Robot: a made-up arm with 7 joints.
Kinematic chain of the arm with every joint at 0, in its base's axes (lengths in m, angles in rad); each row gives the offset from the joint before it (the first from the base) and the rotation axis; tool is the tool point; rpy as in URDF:
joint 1: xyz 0.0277 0.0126 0.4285 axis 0 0.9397 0.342
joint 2: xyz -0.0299 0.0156 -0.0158 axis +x
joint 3: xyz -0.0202 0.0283 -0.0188 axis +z
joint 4: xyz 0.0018 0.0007 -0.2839 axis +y
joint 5: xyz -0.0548 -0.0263 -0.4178 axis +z
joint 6: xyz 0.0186 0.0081 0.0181 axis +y
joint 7: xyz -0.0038 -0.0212 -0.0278 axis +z
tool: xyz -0.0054 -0.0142 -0.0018 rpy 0 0 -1.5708
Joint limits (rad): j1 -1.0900..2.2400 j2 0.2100..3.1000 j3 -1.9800..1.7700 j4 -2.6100..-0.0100 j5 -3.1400..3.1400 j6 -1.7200..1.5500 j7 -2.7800..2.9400
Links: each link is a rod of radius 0.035 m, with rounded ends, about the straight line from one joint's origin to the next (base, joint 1, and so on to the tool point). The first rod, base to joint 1, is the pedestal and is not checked.
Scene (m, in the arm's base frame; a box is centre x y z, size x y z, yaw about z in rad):
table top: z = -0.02
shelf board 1: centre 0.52 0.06 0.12 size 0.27 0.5 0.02 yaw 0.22
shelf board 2: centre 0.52 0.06 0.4 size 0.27 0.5 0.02 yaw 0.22
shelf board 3: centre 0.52 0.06 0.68 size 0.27 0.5 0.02 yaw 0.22
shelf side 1: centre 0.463 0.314 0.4 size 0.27 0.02 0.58 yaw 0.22
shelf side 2: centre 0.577 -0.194 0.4 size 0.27 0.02 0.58 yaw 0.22
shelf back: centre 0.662 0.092 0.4 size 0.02 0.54 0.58 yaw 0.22
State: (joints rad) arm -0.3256 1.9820 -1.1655 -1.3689 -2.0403 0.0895 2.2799
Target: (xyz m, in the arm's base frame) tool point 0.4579 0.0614 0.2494
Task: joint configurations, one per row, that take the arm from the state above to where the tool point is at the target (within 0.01 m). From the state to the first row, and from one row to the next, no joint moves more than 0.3 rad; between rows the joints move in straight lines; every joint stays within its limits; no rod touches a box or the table.
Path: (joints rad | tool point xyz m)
1: -0.3485 1.8648 -1.3817 -1.6007 -2.0493 0.1567 2.2959 | 0.1694 0.4852 0.1503
2: -0.3713 1.7477 -1.5980 -1.8325 -2.0583 0.2240 2.3118 | 0.1002 0.3583 0.0525
3: -0.4538 1.7136 -1.3903 -2.0495 -2.0385 0.1960 2.3156 | 0.2034 0.2375 0.0852
4: -0.5362 1.6796 -1.1826 -2.2665 -2.0188 0.1680 2.3194 | 0.2611 0.1194 0.1589
5: -0.6186 1.6455 -0.9749 -2.4835 -1.9991 0.1400 2.3232 | 0.2633 0.0179 0.2494
6: -0.7138 1.4623 -0.9648 -2.1941 -2.0137 0.1318 2.3080 | 0.3648 0.0425 0.2481
7: -0.8090 1.2790 -0.9547 -1.9046 -2.0283 0.1235 2.2927 | 0.4579 0.0614 0.2494

